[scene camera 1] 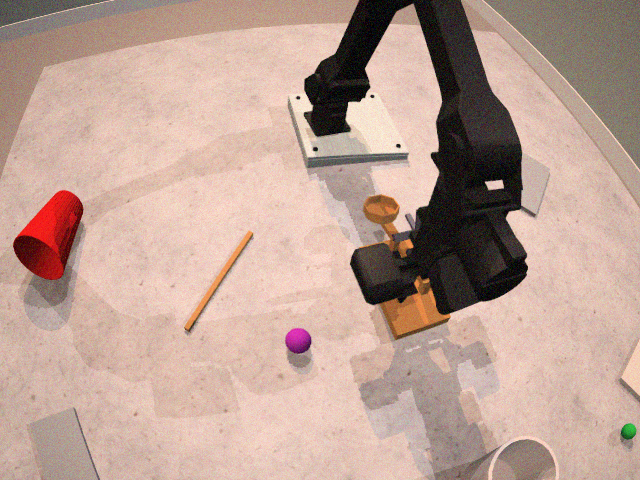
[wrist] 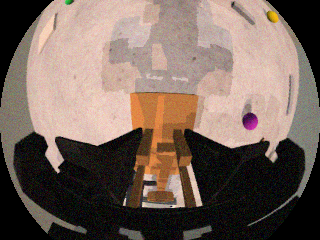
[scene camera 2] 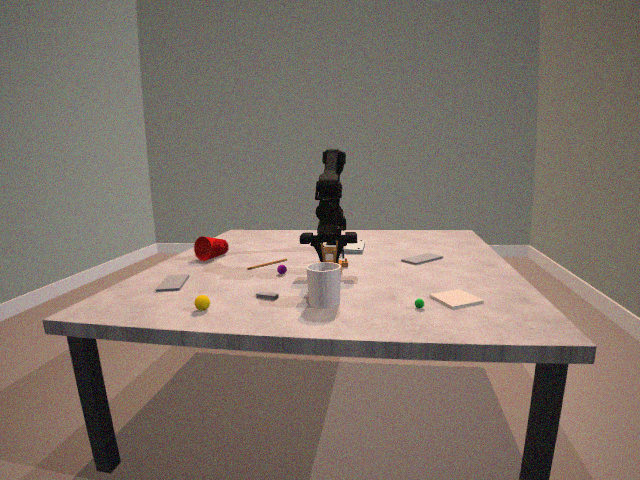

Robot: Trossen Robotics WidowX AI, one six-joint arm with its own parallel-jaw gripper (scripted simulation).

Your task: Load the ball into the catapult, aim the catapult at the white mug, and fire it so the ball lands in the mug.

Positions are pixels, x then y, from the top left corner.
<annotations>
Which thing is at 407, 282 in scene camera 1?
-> The gripper.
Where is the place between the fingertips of the gripper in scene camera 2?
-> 329, 263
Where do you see a white mug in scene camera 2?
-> At 324, 278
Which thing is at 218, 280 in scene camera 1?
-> A thin wooden stick.
</annotations>
